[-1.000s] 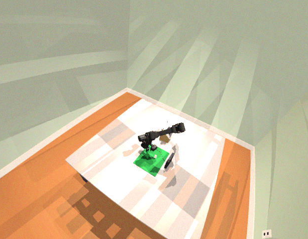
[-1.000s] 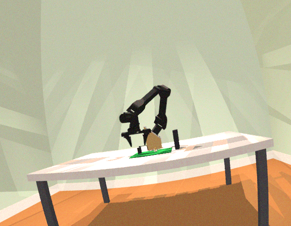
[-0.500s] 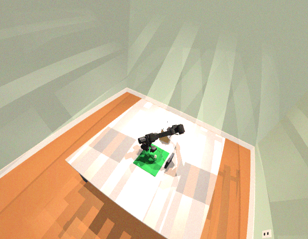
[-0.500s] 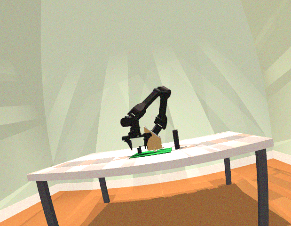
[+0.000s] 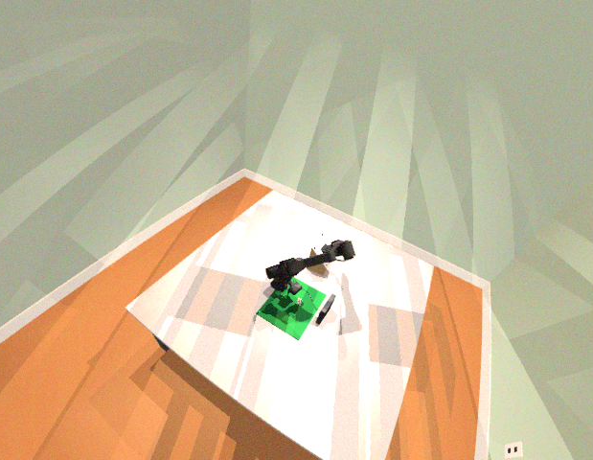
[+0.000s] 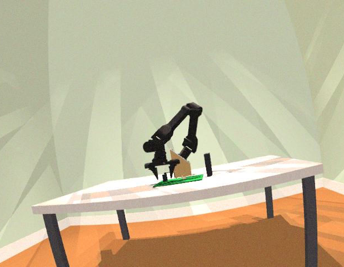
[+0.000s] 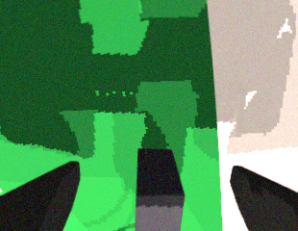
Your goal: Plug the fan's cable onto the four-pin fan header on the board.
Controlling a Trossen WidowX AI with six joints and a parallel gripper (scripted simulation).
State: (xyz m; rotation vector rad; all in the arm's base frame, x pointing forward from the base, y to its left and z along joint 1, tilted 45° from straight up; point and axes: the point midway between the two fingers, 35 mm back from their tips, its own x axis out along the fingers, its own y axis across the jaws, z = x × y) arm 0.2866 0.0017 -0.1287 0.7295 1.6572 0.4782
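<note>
The fan header is 10 mm ahead of my gripper tip, 110 mm to the left of it and 20 mm below it. From my gripper tip the other things lie so: green board: 40 mm ahead, 90 mm to the left, 30 mm below; black fan plug: 10 mm behind, 10 mm above; black fan: 10 mm ahead, 240 mm to the left, 40 mm above.
</note>
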